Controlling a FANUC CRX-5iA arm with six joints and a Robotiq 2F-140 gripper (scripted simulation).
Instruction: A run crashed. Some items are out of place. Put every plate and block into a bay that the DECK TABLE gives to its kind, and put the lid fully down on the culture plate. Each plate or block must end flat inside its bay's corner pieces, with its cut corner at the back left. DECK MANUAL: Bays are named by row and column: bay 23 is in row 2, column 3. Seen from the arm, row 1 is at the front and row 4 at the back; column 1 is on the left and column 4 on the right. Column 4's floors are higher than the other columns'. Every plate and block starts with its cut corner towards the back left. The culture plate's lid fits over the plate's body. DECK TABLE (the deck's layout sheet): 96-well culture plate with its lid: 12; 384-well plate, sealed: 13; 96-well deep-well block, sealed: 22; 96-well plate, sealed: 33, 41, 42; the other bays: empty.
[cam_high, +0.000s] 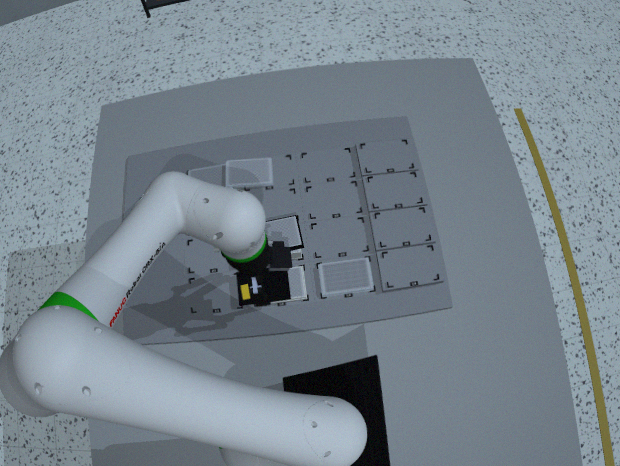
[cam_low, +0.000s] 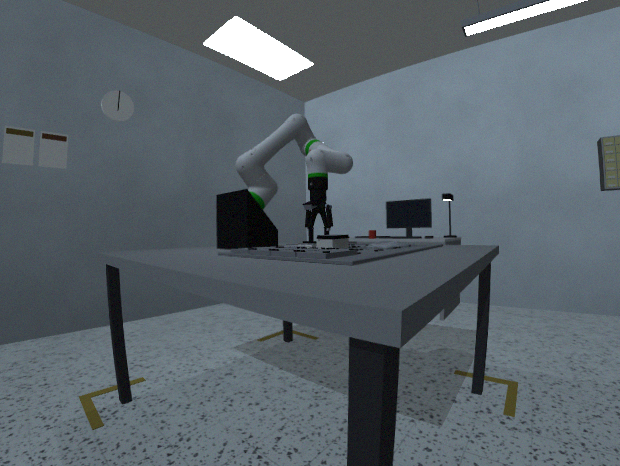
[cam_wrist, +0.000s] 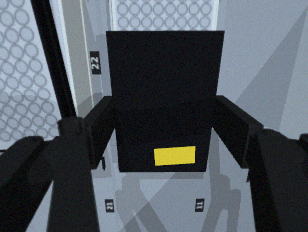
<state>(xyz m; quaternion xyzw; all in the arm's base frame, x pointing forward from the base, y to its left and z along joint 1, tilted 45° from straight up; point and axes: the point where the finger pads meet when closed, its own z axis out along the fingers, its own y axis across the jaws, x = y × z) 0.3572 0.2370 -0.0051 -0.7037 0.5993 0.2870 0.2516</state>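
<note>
Now: the culture plate 40 mm to the right of my hand and 40 mm below it. From my hand the other things lie so: black lid: 20 mm below; then deep-well block: 110 mm ahead, 30 mm to the right, 20 mm below; then dark-sided plate: 120 mm ahead, 30 mm to the right.
</note>
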